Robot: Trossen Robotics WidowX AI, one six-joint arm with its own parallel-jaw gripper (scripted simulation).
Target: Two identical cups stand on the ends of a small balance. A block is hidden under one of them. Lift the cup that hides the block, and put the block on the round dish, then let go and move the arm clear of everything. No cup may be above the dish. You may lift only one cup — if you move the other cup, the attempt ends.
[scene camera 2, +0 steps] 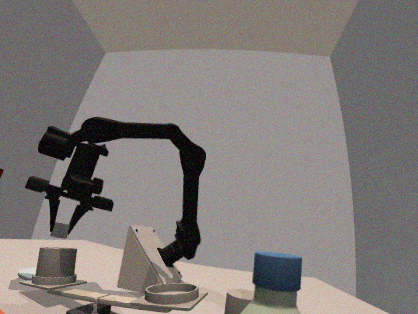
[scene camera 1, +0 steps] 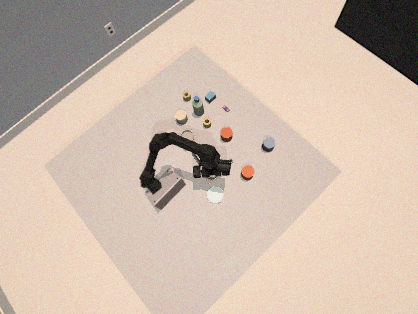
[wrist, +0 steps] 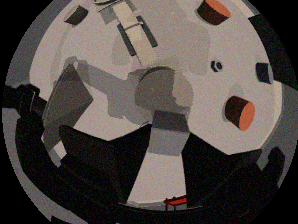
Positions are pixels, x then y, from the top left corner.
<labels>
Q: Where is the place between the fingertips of the gripper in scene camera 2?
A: At 59, 233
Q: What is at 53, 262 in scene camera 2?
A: A grey cup.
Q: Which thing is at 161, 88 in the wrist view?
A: A grey cup.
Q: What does the gripper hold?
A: A grey block.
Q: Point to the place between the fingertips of the gripper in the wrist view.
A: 166, 130
</labels>
